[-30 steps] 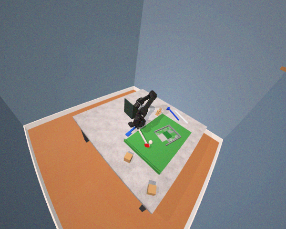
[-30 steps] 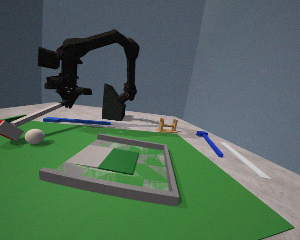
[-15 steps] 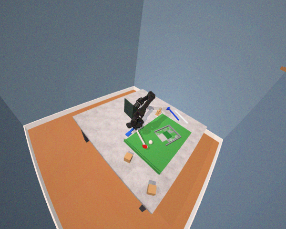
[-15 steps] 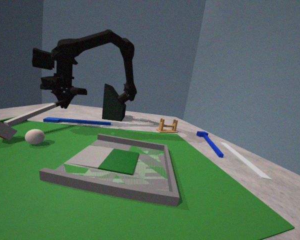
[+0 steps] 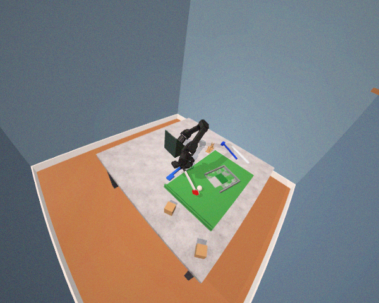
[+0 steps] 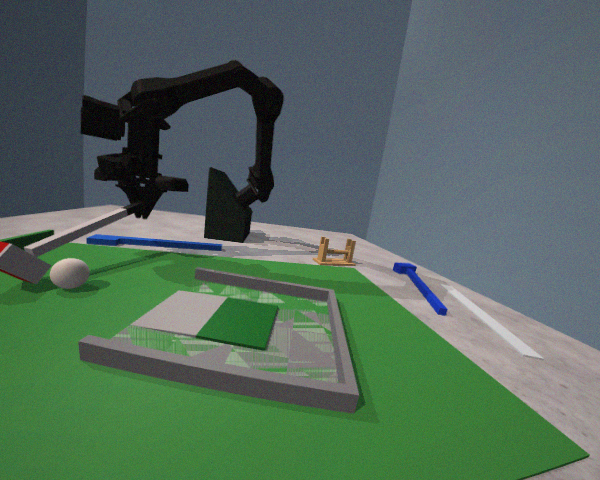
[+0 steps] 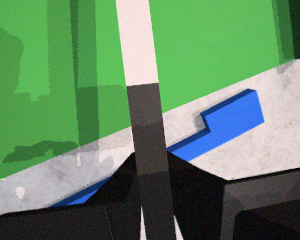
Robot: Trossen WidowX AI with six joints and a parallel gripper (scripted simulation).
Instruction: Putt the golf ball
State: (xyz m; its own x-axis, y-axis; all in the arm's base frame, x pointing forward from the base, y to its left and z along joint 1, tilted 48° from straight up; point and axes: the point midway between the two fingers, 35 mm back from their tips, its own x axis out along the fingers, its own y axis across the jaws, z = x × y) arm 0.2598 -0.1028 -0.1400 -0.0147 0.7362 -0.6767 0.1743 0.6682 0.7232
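My gripper tip is 12 cm short of the red putter, 2 cm to the left of it and 1 cm above it. From my gripper tip the other things lie so: white golf ball (21 cm ahead, 5 cm below, 2 cm to the left); then wooden stand (49 cm to the left, 10 cm behind, 4 cm below); then blue putter (67 cm to the left, 6 cm below, 3 cm ahead).
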